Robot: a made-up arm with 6 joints.
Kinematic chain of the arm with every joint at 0, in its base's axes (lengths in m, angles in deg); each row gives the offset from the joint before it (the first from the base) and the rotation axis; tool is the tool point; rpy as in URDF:
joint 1: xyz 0 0 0.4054 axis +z
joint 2: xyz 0 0 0 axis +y
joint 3: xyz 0.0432 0 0.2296 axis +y
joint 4: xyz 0.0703 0 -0.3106 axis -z
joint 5: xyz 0 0 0 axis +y
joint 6: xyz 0.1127 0 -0.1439 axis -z
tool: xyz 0 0 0 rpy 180 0 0
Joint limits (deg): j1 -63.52..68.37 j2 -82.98..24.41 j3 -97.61..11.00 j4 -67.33..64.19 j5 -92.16..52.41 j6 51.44..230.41
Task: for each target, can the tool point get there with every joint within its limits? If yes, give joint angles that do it. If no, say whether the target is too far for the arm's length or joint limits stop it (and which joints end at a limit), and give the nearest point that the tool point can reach.
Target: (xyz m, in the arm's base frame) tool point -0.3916 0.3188 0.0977
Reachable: no: joint limits stop it (at a limit: joint 1, joint 2, joint 4) | nearest point -0.0945 0.1969 0.2051 | short by 0.339 m
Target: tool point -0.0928 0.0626 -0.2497
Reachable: no: joint limits stop it (at a limit: joint 1, joint 2) | nearest point -0.0082 0.0785 0.1033 | short by 0.363 m
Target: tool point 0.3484 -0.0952 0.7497
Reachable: yes | joints -37.41 -8.12 -67.13 -48.71 -59.88 127.16
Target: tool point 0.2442 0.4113 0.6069
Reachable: yes | joints 58.29 -15.86 -59.96 -21.09 30.72 202.55
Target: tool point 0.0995 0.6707 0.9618
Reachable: no: too far | nearest point 0.1198 0.4886 0.8254 | short by 0.228 m
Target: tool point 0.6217 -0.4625 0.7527
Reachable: no: too far | nearest point 0.4870 -0.3623 0.6774 | short by 0.184 m
